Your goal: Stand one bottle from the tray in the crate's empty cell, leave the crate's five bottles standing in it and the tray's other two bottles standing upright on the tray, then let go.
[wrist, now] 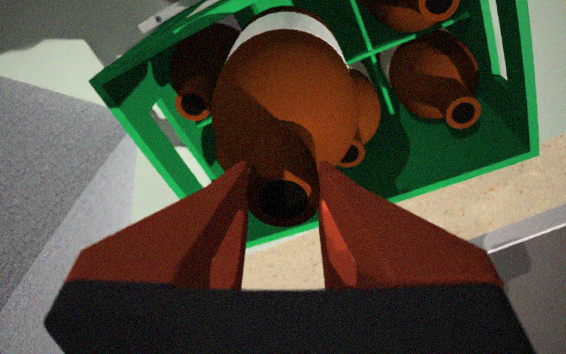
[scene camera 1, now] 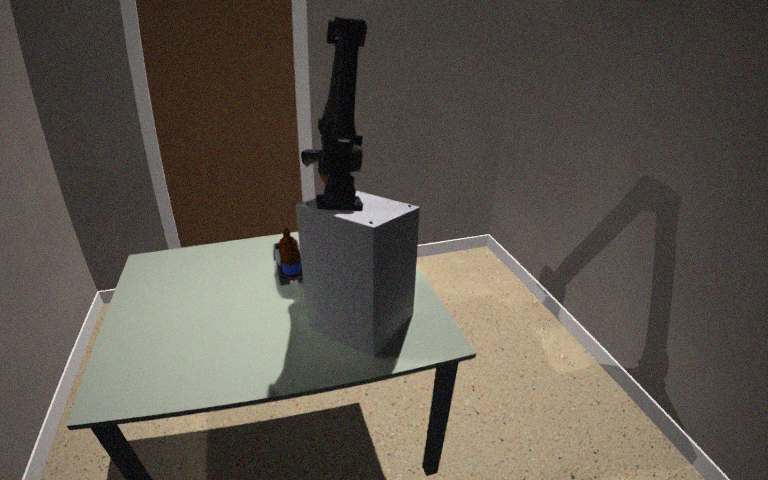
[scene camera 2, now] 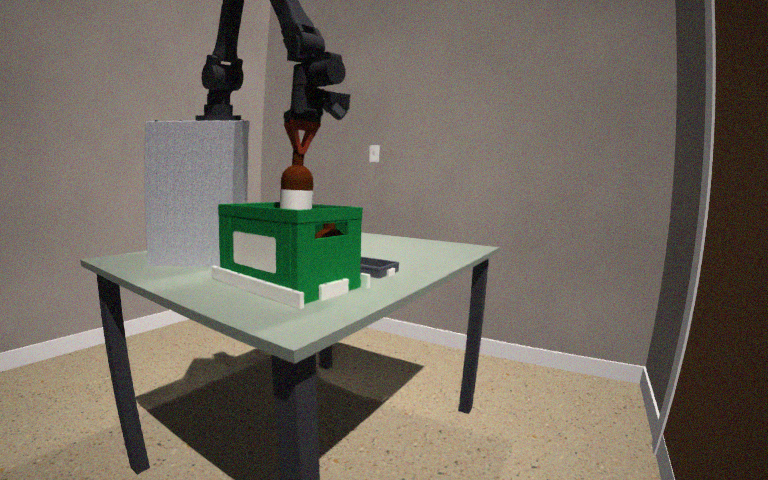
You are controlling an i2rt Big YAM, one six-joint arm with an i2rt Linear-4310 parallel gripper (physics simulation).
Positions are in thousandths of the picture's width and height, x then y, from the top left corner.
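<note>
You can see the gripper (scene camera 2: 390,322) here, and the wrist view shows the gripper (wrist: 501,499) too.
</note>
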